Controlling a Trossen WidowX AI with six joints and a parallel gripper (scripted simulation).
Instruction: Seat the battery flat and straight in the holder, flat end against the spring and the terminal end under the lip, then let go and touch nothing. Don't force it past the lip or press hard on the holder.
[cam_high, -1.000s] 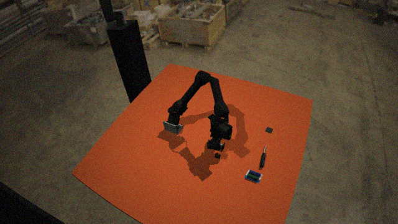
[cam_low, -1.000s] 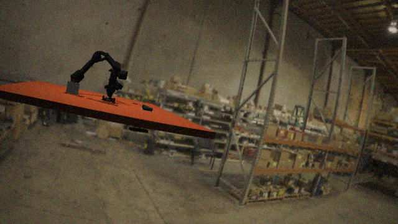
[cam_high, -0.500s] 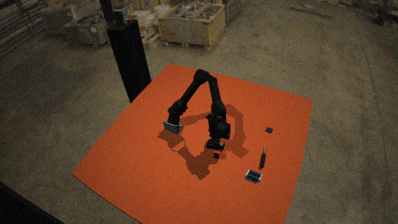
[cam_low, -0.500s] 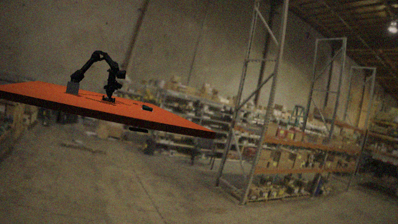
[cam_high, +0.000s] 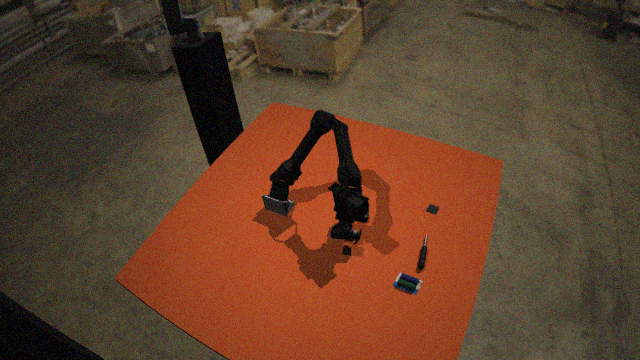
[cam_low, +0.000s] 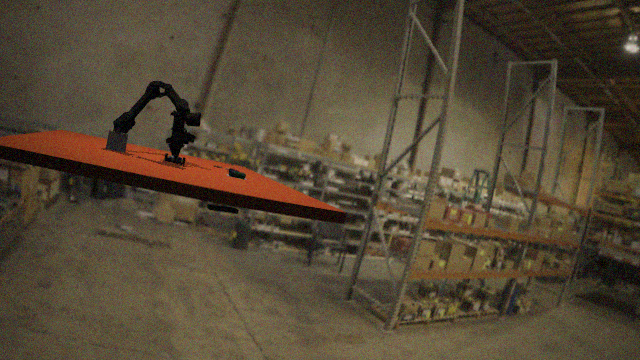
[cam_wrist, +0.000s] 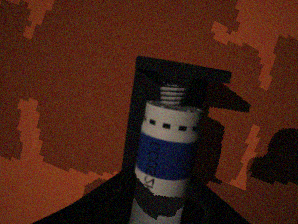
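Now: the battery 1 cm above my gripper tip. The rest, counted from my gripper tip: screwdriver 29 cm ahead, 2 cm to the left; black square 28 cm ahead, 23 cm to the left, 1 cm below.
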